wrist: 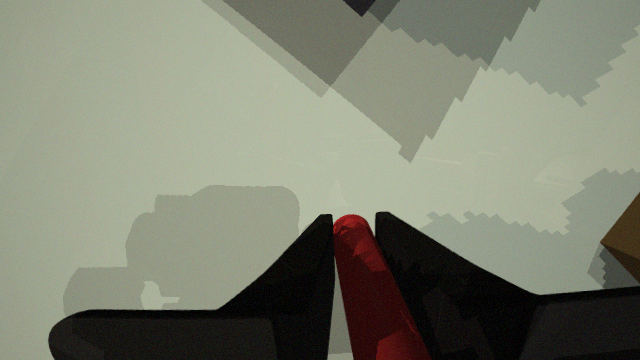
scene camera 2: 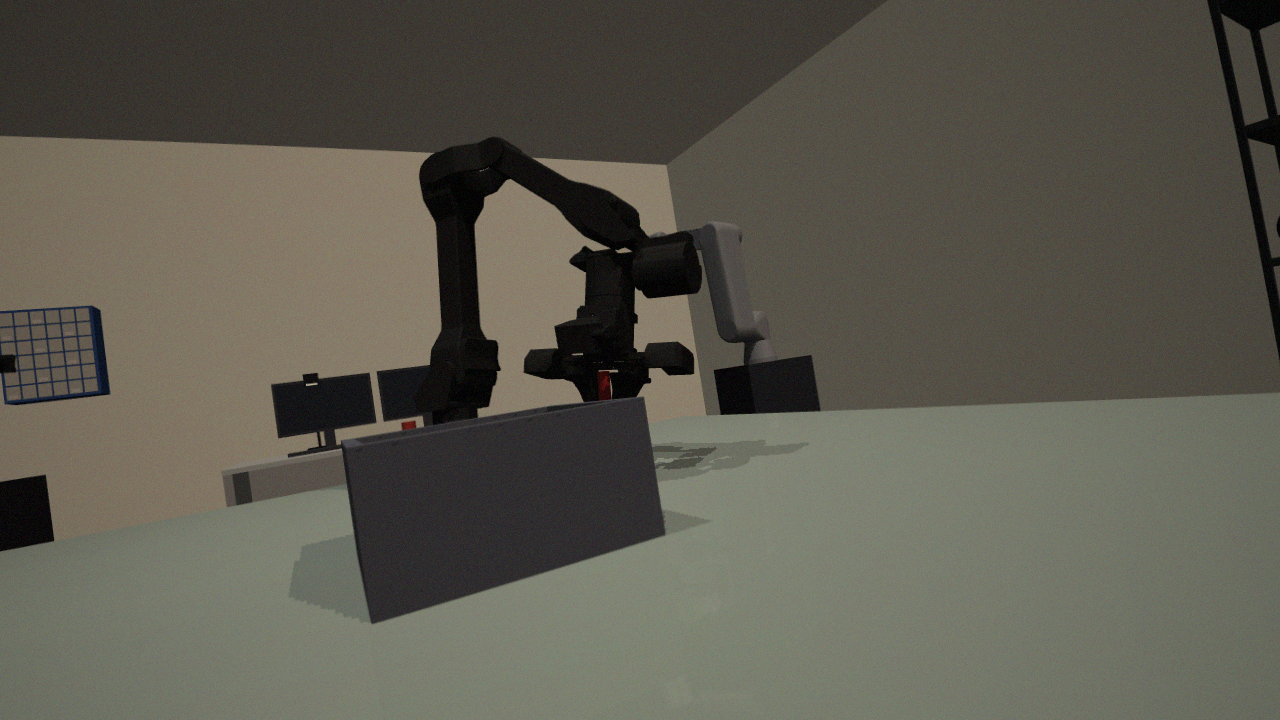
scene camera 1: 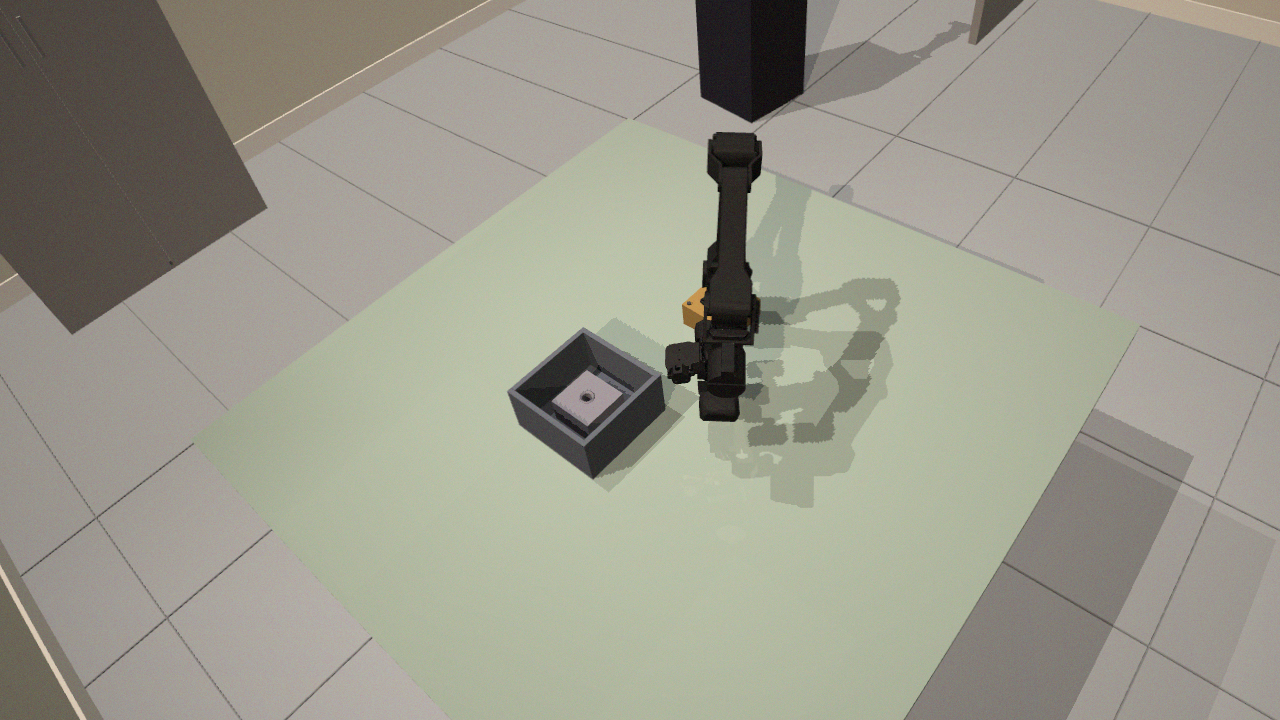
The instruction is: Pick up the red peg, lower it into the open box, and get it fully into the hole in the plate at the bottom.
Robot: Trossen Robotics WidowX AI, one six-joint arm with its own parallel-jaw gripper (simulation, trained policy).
Path:
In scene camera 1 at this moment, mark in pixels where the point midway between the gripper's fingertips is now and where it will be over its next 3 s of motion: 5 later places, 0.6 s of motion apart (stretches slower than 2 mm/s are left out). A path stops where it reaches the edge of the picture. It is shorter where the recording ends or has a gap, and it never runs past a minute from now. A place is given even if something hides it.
My gripper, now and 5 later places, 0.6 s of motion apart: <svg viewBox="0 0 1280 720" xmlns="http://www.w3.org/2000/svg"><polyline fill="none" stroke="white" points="708,396 668,382 612,377 581,385 572,395 562,398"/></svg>

